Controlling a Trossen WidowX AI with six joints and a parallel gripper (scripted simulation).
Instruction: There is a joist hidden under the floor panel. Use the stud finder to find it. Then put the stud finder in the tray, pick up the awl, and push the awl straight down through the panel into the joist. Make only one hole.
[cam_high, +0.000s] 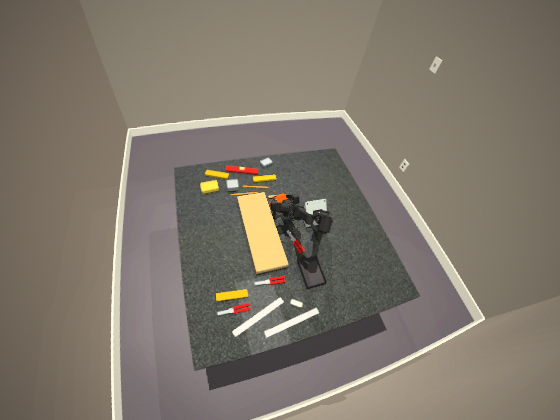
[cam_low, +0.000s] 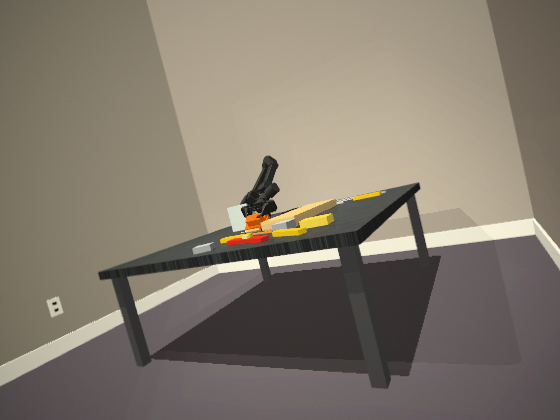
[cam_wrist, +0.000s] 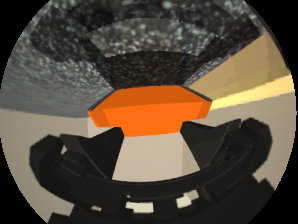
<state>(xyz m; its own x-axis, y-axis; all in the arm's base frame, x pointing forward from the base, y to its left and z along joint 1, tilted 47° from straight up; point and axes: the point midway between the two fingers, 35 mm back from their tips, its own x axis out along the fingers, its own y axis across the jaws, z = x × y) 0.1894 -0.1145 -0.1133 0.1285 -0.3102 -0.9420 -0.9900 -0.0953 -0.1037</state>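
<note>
The orange stud finder is 1 cm below my gripper tip and 1 cm ahead of it. The rest, counted from my gripper tip: awl 5 cm to the right, 5 cm below, 2 cm behind; grey block 27 cm ahead, 19 cm to the right, 4 cm below; red level 33 cm to the right, 18 cm ahead, 5 cm below.
</note>
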